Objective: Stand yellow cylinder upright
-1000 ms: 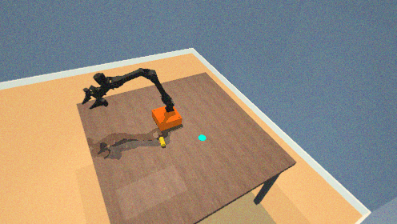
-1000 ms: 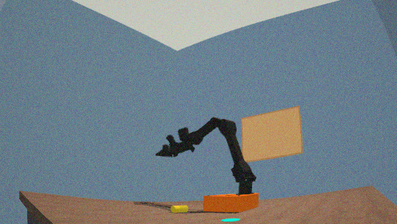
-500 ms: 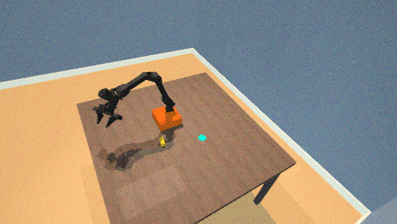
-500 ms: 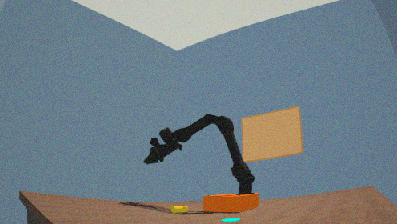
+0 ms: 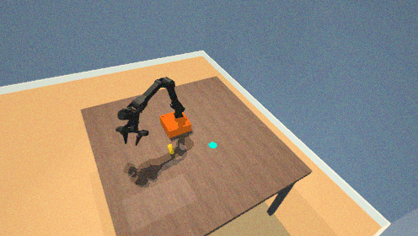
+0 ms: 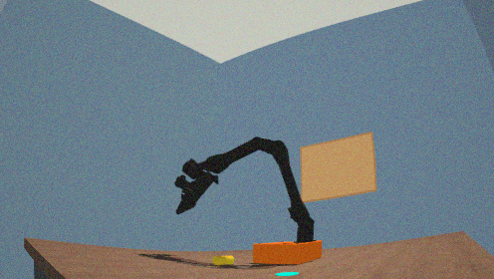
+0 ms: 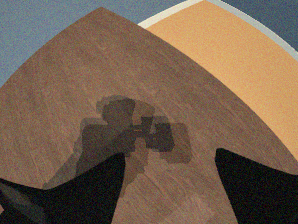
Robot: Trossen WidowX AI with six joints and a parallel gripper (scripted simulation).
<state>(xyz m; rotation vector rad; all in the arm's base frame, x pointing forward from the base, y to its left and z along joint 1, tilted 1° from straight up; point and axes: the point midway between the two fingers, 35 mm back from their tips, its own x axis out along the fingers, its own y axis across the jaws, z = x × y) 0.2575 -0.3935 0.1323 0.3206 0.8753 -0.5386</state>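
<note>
My gripper tip is now 26 cm to the right of the yellow cylinder, 17 cm above it and 1 cm past it.
</note>
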